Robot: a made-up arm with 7 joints. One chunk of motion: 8 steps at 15 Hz.
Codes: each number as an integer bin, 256 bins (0 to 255) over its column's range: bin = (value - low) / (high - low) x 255, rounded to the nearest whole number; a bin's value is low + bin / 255 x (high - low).
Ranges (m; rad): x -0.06..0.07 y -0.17..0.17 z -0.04..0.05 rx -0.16..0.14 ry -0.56..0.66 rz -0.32..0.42
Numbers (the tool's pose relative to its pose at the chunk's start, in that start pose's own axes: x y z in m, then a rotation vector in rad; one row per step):
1: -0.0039 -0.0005 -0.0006 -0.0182 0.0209 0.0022
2: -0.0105 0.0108 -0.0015 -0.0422 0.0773 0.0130
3: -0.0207 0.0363 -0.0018 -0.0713 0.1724 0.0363
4: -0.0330 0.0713 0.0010 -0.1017 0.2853 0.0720
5: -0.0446 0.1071 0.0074 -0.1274 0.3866 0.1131
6: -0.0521 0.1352 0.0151 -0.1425 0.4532 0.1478
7: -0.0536 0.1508 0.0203 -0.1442 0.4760 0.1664
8: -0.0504 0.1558 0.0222 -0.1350 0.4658 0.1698
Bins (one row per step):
1: 110 127 112 121 121 111
2: 97 136 109 100 133 115
3: 77 155 108 75 153 123
4: 53 181 116 50 177 135
5: 30 208 134 28 198 149
6: 15 229 156 15 212 161
7: 13 241 171 13 217 168
8: 19 244 176 21 214 169

